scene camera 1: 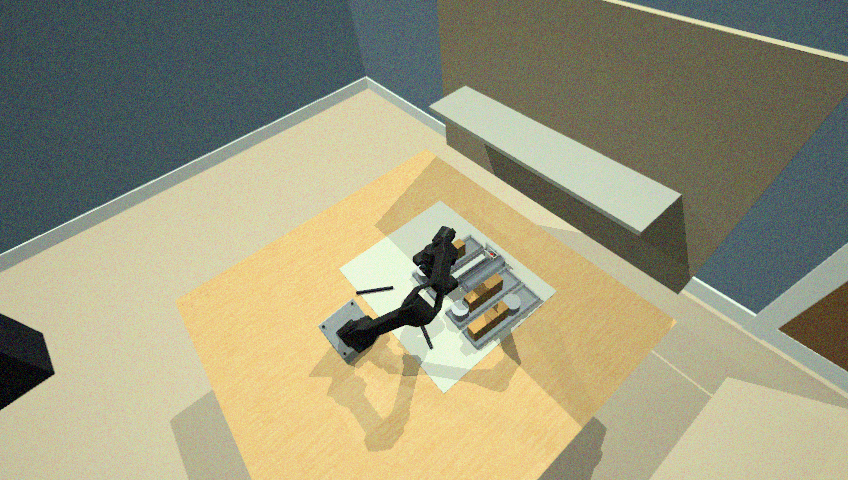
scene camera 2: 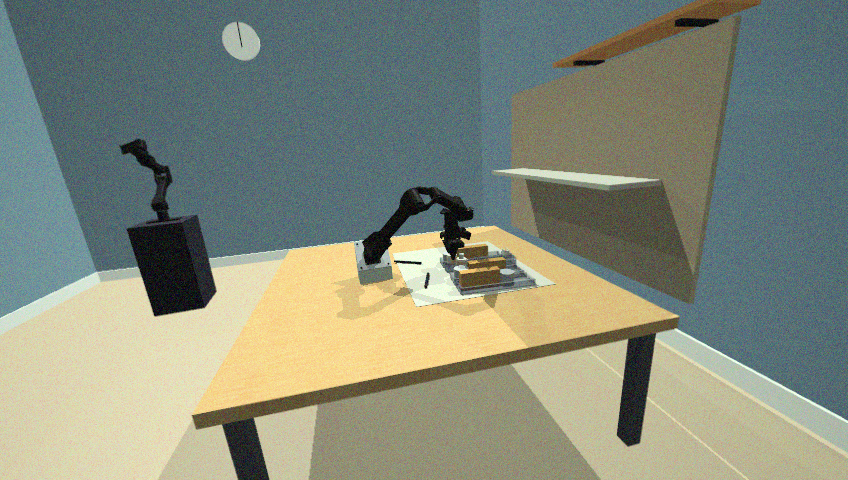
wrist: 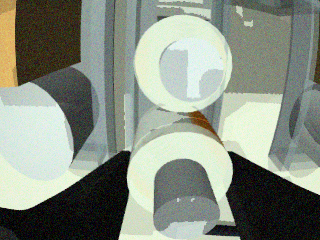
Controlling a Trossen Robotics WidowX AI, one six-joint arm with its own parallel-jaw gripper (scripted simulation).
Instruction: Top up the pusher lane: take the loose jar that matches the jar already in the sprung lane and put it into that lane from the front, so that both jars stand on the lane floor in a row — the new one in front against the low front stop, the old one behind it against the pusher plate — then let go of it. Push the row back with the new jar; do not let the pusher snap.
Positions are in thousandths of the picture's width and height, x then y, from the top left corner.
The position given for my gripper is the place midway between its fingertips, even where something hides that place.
Observation:
I see my gripper (wrist: 555, 669), a cream jar (wrist: 558, 706) and a cream jar (wrist: 570, 265).

